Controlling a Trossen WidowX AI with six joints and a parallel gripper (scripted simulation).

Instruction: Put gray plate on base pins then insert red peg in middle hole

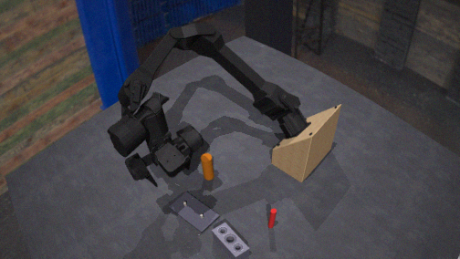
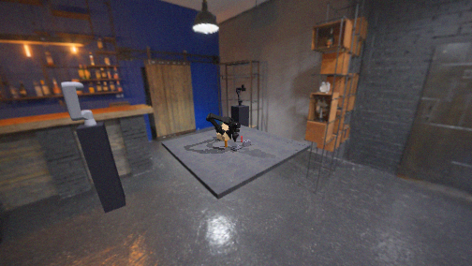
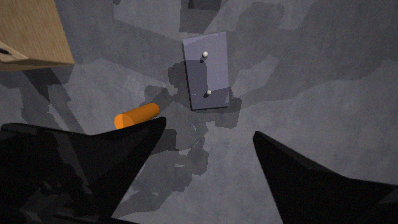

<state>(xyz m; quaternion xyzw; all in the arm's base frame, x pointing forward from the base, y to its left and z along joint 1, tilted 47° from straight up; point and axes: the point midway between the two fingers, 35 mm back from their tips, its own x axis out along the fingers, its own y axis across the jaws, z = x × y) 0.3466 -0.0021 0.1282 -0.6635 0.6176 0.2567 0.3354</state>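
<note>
Now: gripper tip 200 mm to the right of the plate, 70 mm above it and 10 mm past it. The rest, counted from my gripper tip: orange cylinder: 120 mm behind, 70 mm below, 20 mm to the right; red peg: 220 mm to the left, 130 mm behind, 70 mm below.
</note>
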